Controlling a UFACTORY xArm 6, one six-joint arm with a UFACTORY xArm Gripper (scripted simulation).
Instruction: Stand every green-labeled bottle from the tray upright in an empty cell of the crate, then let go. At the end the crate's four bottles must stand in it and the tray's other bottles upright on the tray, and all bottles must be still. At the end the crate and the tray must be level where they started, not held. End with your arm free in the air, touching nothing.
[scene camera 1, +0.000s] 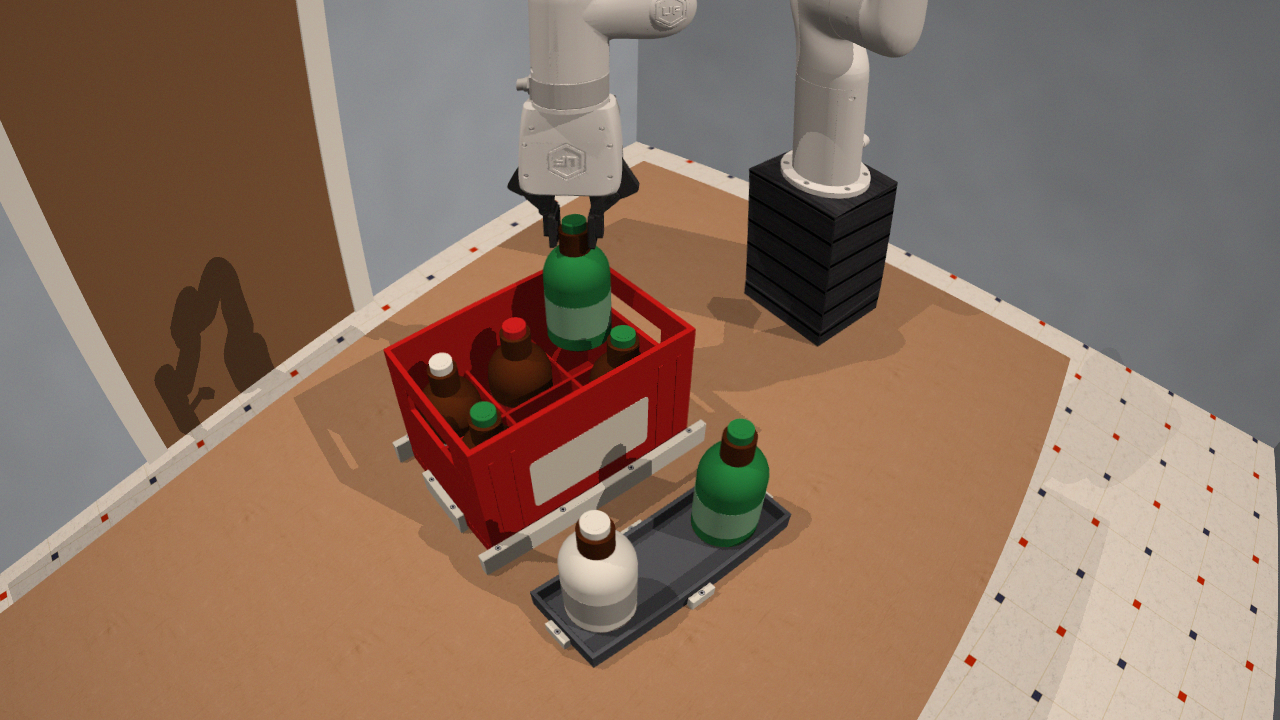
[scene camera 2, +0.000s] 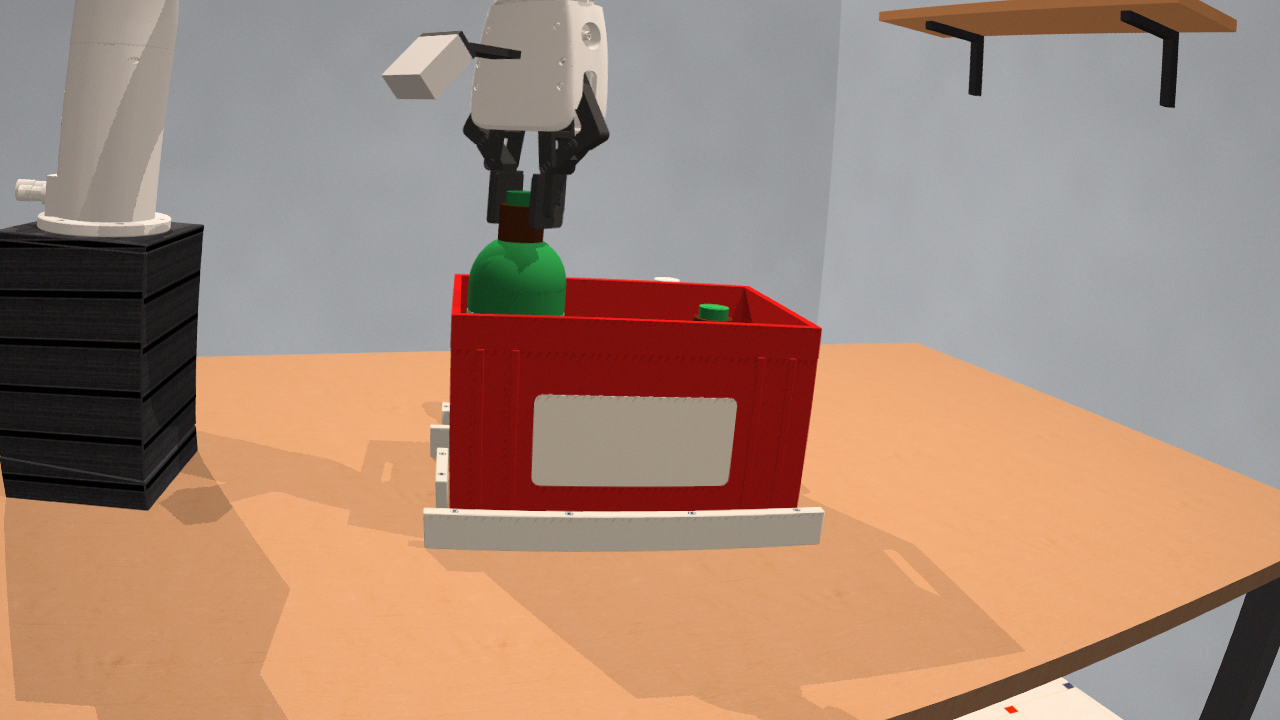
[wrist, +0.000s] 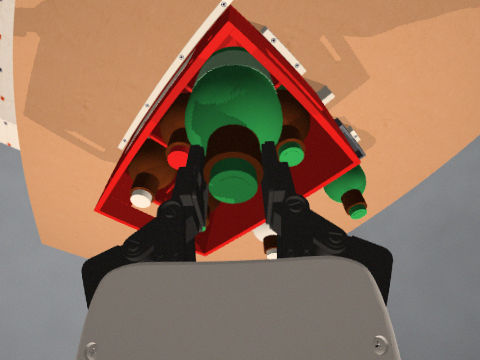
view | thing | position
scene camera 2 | my gripper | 523, 225
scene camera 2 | green-labeled bottle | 517, 274
